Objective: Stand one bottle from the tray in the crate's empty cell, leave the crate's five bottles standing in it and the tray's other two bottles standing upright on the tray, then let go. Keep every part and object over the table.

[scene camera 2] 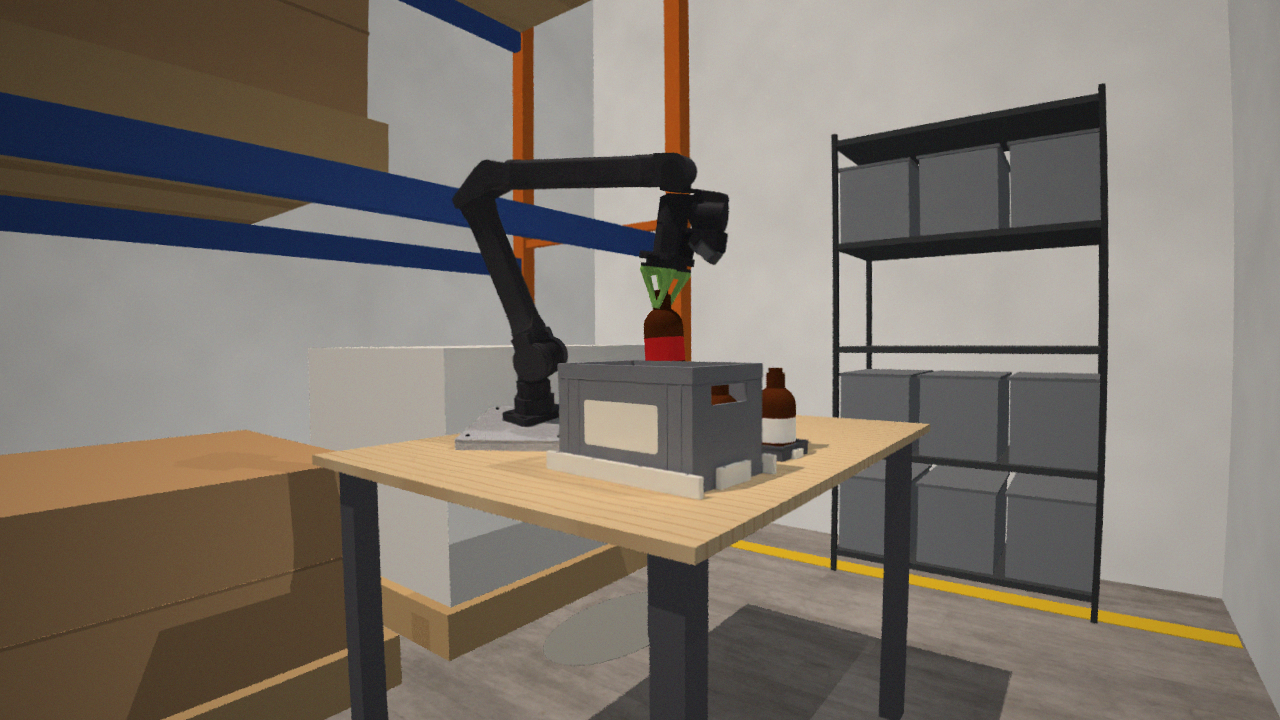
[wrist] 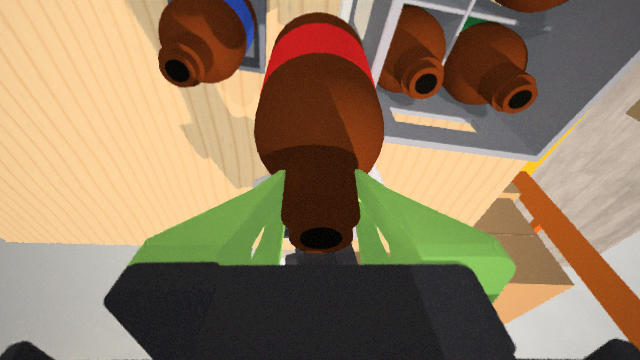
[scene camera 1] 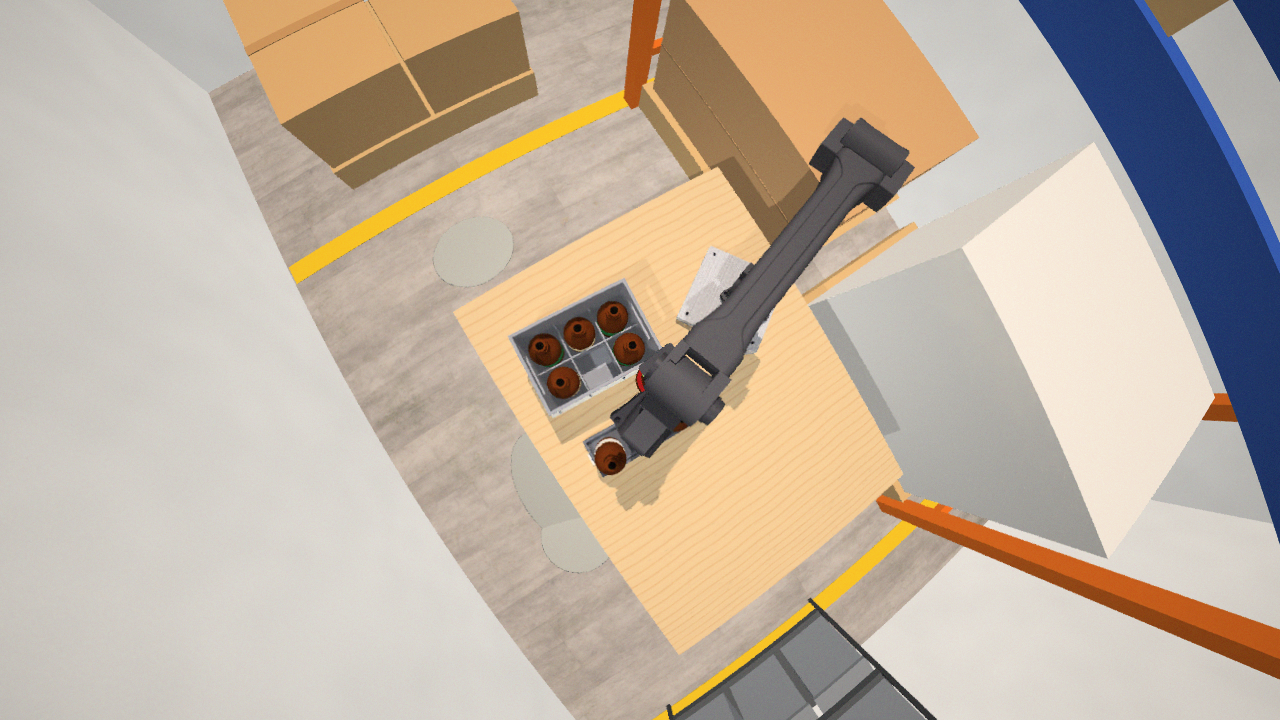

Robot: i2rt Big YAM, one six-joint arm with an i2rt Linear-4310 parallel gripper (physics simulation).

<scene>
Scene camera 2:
gripper: 660,308
white-banded bottle: 778,404
red-banded brown bottle: 663,328
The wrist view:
gripper: 320,180
red-banded brown bottle: 319,118
green-labelled bottle: 487,63
green-labelled bottle: 413,65
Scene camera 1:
white-banded bottle: 610,458
green-labelled bottle: 544,349
green-labelled bottle: 612,317
green-labelled bottle: 629,348
</scene>
